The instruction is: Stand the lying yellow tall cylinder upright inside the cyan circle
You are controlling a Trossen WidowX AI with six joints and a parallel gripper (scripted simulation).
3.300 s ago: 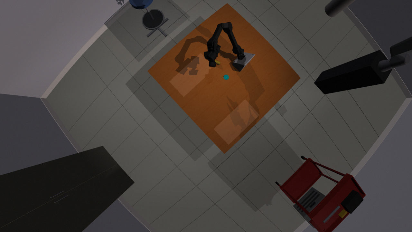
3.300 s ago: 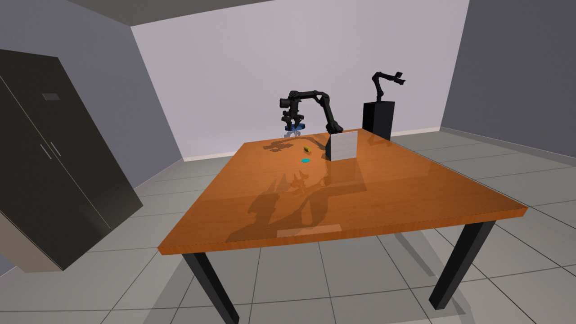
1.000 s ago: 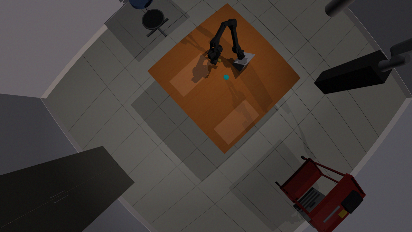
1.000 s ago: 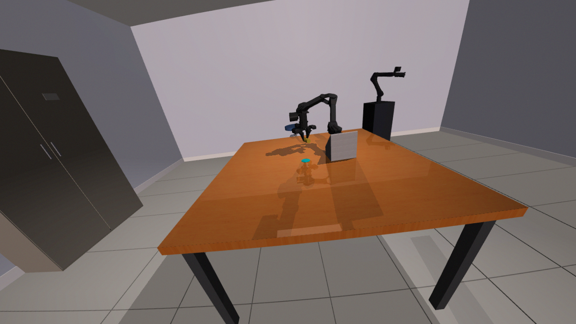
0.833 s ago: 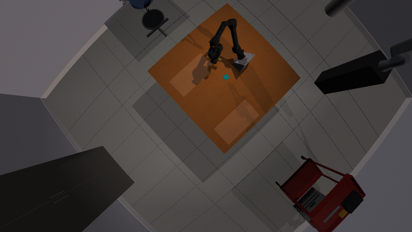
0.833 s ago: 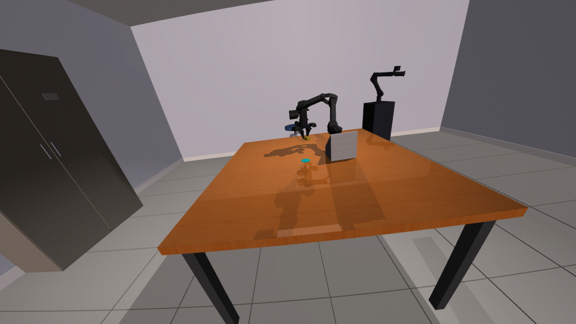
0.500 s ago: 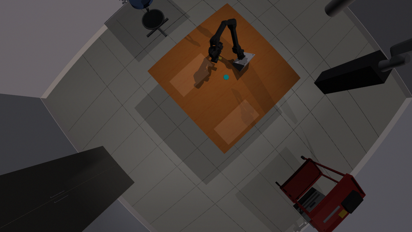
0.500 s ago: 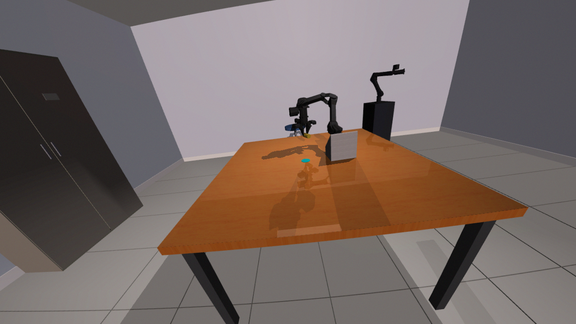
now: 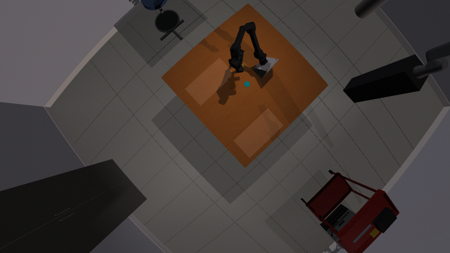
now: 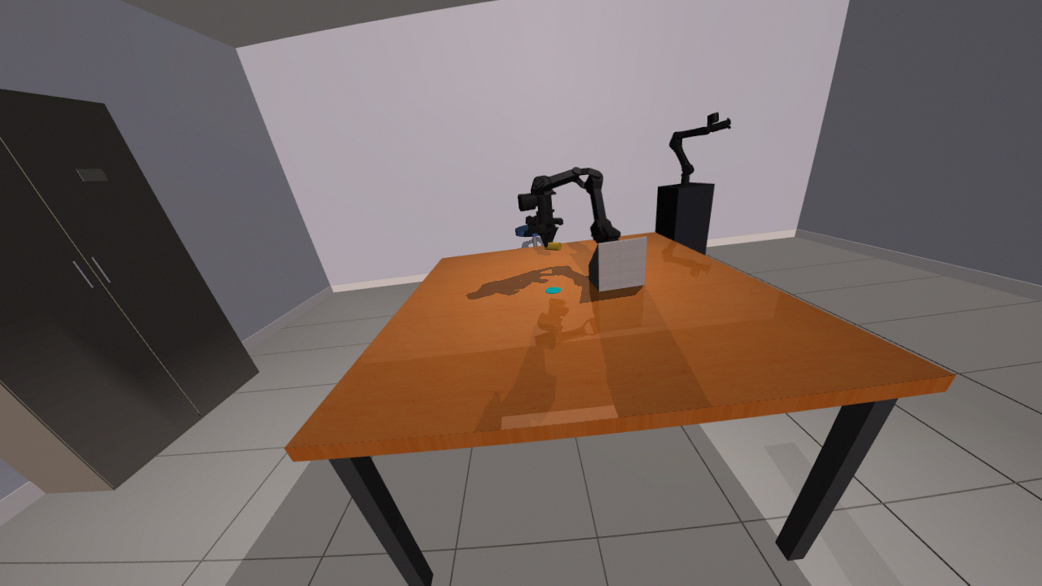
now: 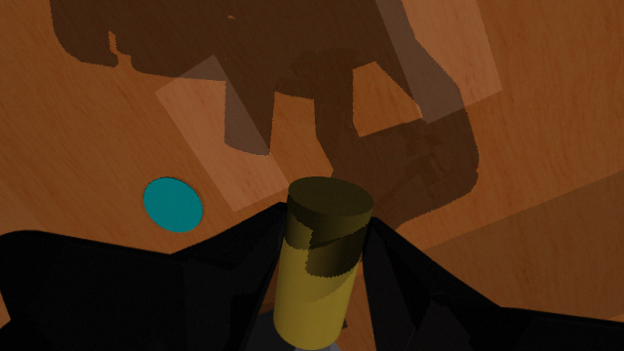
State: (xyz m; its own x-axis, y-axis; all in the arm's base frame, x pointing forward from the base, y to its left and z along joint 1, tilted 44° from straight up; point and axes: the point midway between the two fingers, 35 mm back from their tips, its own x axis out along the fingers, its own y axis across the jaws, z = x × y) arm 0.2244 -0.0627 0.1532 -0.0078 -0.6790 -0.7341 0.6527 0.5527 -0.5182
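The yellow tall cylinder is 20 mm behind my gripper tip and 10 mm to the left of it. Also, from my gripper tip: cyan circle (20 mm ahead, 160 mm to the left, 130 mm below).
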